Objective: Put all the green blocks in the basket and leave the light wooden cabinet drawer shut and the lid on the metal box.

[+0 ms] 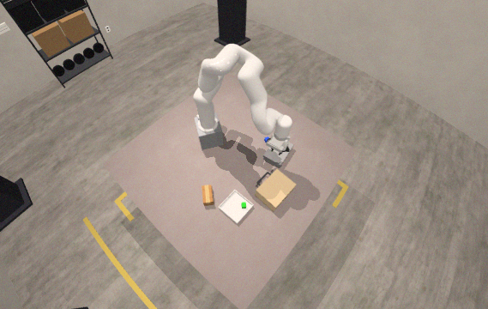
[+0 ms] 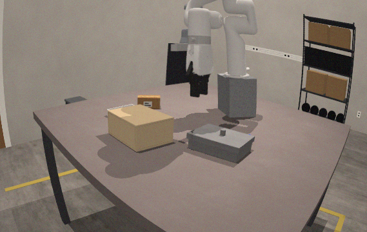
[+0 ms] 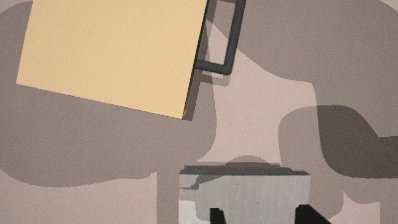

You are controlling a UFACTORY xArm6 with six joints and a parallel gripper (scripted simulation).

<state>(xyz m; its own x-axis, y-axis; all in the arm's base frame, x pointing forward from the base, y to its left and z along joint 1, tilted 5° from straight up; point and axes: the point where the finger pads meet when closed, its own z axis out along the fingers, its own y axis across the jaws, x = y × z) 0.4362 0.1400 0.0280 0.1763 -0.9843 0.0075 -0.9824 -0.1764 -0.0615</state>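
My hand is 30 mm past the grey metal lid, 90 mm to the right of it and 140 mm above it. The rest, counted from my hand: metal box 30 mm behind, 90 mm to the left, 160 mm below; light wooden cabinet 120 mm ahead, 150 mm to the right, 140 mm below; blue block 150 mm behind, 130 mm to the left, 170 mm below.
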